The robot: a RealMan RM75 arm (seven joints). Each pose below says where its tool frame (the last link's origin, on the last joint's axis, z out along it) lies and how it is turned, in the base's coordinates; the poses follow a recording.
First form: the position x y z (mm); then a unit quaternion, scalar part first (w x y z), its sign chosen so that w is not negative.
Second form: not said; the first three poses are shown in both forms.
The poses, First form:
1: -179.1, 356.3, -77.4, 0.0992, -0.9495, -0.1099, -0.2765
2: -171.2, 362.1, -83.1, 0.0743, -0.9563, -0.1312, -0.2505
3: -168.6, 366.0, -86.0, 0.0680, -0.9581, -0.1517, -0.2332
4: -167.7, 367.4, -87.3, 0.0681, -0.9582, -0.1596, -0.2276
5: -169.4, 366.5, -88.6, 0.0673, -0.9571, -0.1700, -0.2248
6: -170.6, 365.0, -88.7, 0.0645, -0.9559, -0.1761, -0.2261
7: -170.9, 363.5, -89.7, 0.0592, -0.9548, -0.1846, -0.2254
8: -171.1, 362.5, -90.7, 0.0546, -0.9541, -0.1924, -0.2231
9: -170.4, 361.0, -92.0, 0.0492, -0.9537, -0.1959, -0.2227
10: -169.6, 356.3, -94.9, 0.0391, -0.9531, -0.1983, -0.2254
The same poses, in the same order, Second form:
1: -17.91, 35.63, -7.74, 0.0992, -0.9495, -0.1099, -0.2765
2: -17.12, 36.21, -8.31, 0.0743, -0.9563, -0.1312, -0.2505
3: -16.86, 36.60, -8.60, 0.0680, -0.9581, -0.1517, -0.2332
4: -16.77, 36.74, -8.73, 0.0681, -0.9582, -0.1596, -0.2276
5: -16.94, 36.65, -8.86, 0.0673, -0.9571, -0.1700, -0.2248
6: -17.06, 36.50, -8.87, 0.0645, -0.9559, -0.1761, -0.2261
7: -17.09, 36.35, -8.97, 0.0592, -0.9548, -0.1846, -0.2254
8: -17.11, 36.25, -9.07, 0.0546, -0.9541, -0.1924, -0.2231
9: -17.04, 36.10, -9.20, 0.0492, -0.9537, -0.1959, -0.2227
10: -16.96, 35.63, -9.49, 0.0391, -0.9531, -0.1983, -0.2254
